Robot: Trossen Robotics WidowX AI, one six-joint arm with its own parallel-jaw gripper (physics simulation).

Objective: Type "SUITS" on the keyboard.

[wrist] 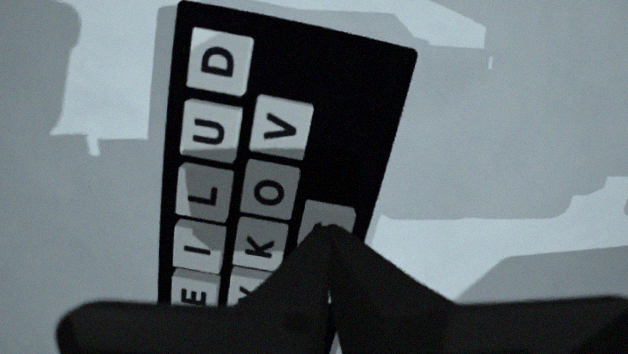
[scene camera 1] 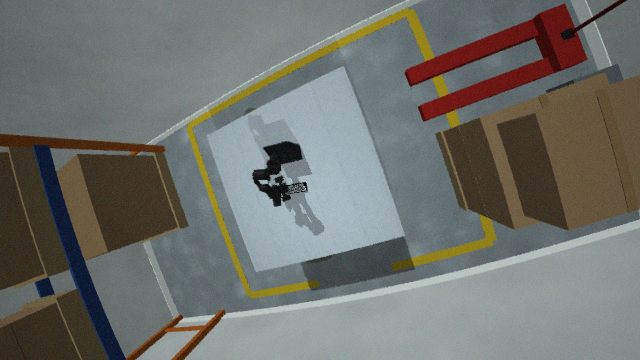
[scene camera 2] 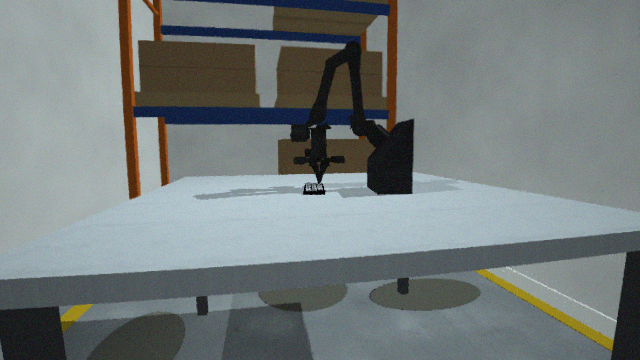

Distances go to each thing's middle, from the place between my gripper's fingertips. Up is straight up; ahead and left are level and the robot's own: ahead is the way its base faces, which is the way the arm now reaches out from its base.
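The s key (wrist: 316,213) is 1 cm below my hand. Counting from my hand again, the v key (wrist: 280,127) is 1 cm ahead, 3 cm to the right and 1 cm below, while the o key (wrist: 269,189) is 2 cm ahead, 1 cm to the right and 1 cm below. The k key (wrist: 260,244) is 1 cm below my hand as well, 2 cm ahead of it and 1 cm to the left of it.
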